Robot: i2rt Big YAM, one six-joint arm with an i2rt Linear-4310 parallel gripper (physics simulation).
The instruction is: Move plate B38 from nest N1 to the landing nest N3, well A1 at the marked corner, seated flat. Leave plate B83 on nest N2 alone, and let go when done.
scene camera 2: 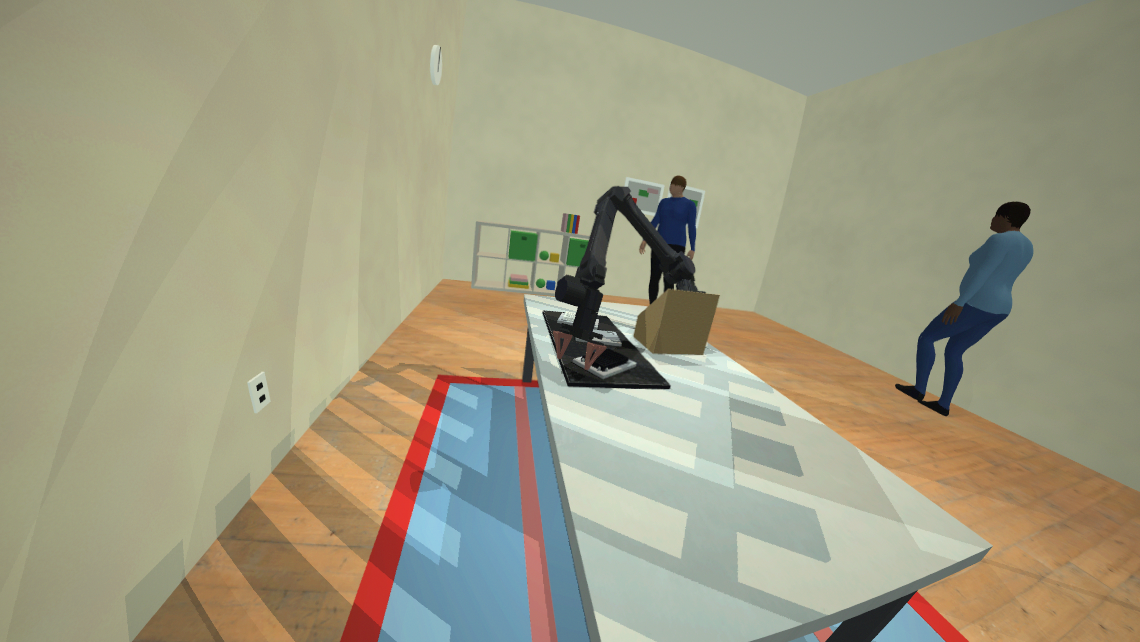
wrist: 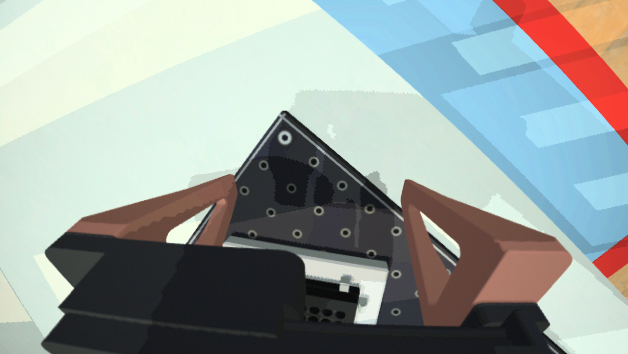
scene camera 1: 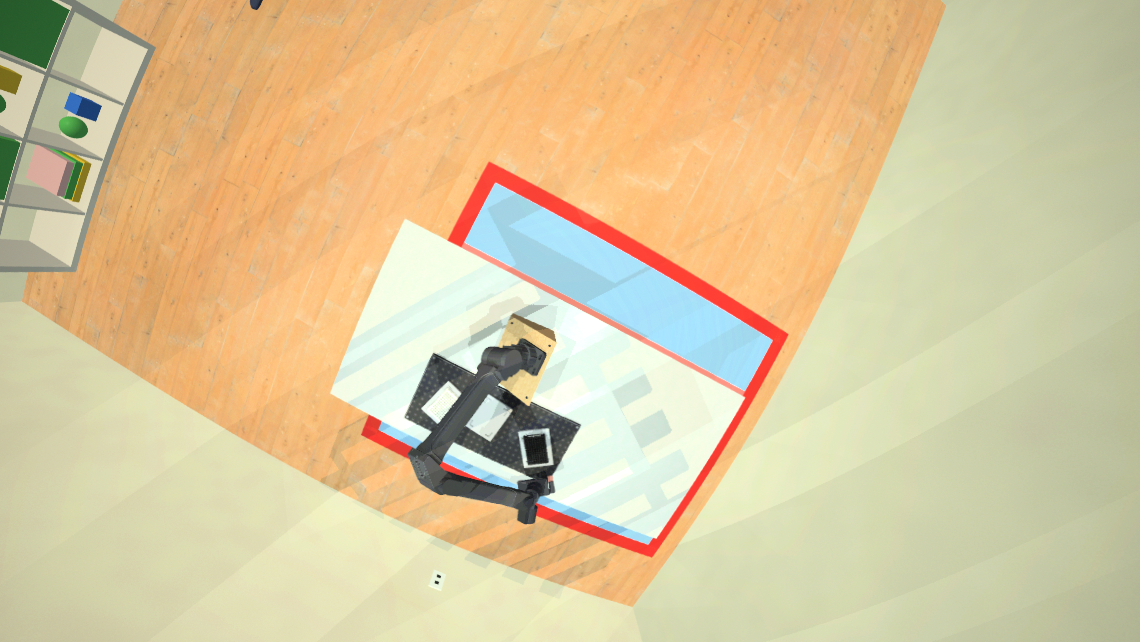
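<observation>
A black well plate [scene camera 1: 536,448] [scene camera 2: 607,360] [wrist: 332,310] lies in a white nest [scene camera 1: 538,465] [scene camera 2: 614,373] [wrist: 350,270] at one end of the black perforated board [scene camera 1: 562,430] [scene camera 2: 650,381] [wrist: 320,222]. A pale middle nest [scene camera 1: 489,417] and a white far nest [scene camera 1: 439,402] stand along the same board; what they hold is unclear. Labels and the marked corner are not readable. My gripper [scene camera 1: 550,482] [scene camera 2: 575,362] [wrist: 317,186] is open and empty, above the board's wall-side edge near the black plate. In the wrist view its body hides much of that plate and nest.
My arm's base stands on a wooden block [scene camera 1: 516,328] [scene camera 2: 686,322] beside the board. The white table [scene camera 1: 382,319] [scene camera 2: 638,590] carries both. A person in blue [scene camera 2: 675,219] stands behind the table, another person [scene camera 2: 993,271] at the right. A shelf unit [scene camera 2: 476,255] stands at the back wall.
</observation>
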